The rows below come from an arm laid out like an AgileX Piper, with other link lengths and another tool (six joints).
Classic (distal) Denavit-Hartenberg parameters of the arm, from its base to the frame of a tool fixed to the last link. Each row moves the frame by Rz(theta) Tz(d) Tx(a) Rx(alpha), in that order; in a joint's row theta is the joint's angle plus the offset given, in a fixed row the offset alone. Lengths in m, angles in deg.
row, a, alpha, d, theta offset
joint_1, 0, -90, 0.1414, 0
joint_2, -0.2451, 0, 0, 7.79
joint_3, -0.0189, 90, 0, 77.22
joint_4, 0, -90, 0.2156, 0
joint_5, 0, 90, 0, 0
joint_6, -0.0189, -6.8, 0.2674, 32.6
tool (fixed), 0, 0, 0.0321, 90
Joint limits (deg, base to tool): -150..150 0..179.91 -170..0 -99.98..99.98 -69.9..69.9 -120..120
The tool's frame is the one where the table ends.
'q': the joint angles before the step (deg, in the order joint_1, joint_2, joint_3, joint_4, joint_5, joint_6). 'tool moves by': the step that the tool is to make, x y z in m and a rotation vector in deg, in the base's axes. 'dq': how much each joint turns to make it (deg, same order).
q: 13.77 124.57 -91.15 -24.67 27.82 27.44
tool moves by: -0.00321 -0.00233 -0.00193 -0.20 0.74 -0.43
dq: -0.01 -0.08 0.00 0.20 0.93 -0.01
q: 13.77 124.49 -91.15 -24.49 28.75 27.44
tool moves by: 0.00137 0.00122 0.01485 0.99 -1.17 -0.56
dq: -0.01 -1.78 0.00 0.87 0.44 -0.01
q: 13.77 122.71 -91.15 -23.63 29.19 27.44
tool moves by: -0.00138 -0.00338 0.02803 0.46 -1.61 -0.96
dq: 0.00 -3.63 0.00 0.46 2.12 -0.01
